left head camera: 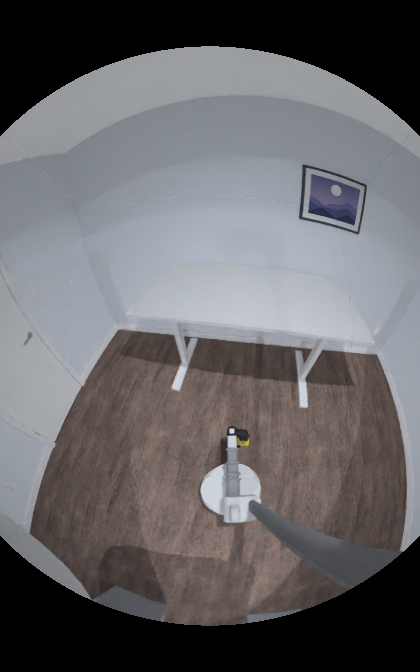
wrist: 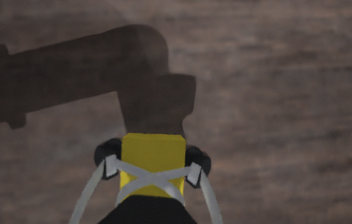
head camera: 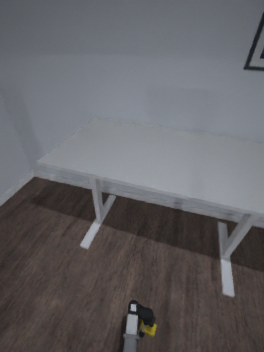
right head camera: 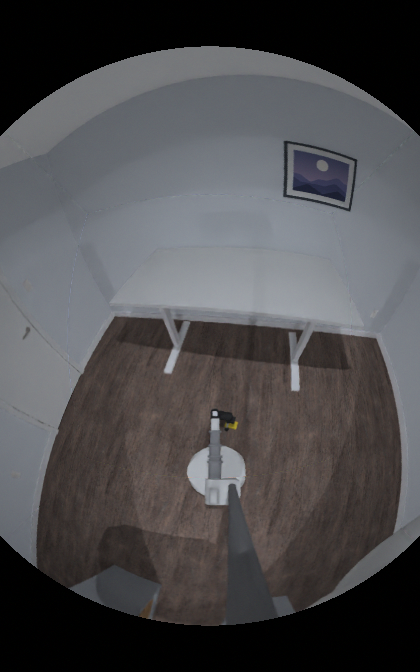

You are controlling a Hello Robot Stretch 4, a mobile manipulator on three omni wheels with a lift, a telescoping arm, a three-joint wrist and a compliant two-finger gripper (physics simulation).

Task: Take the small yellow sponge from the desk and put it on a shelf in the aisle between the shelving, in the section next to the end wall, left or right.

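Frame: origin at the robot's base, x ahead, y left, z up, level; centimetres.
Where they show: gripper, fingertip midpoint: [wrist: 153, 156].
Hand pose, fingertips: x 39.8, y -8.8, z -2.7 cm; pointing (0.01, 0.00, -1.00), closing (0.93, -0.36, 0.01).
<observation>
Each offset is from my fingertips to the top centre of the thing. "*": to the spot under its first point. Level surfaces: height alone.
The small yellow sponge @(dx -0.6, dy -2.2, dz +4.6 cm) [head camera: 150, 329] [left head camera: 244, 442] [right head camera: 233, 425] [wrist: 154, 143] is at floor level, in front of the desk @(dz +95.1 cm) [head camera: 145, 155] [left head camera: 240, 297] [right head camera: 225, 280] and just ahead of my base. My gripper [wrist: 153, 156] points down and is shut on the sponge, with one dark fingertip pressed against each side. In the wrist view the sponge's lower part is behind the crossed finger strips and the dark gripper body. Whether its underside touches the floor cannot be told. No aisle or shelf for the sponge shows clearly.
My white round base [left head camera: 212, 492] [right head camera: 200, 470] stands close behind the gripper. White desk legs @(* dx +81.4, dy +50.1, dz +32.3 cm) [head camera: 98, 200] [left head camera: 180, 345] stand ahead. A door [left head camera: 30, 380] is in the left wall. A grey boxy object [left head camera: 132, 604] [right head camera: 125, 587] shows at the lower left edge, behind me.
</observation>
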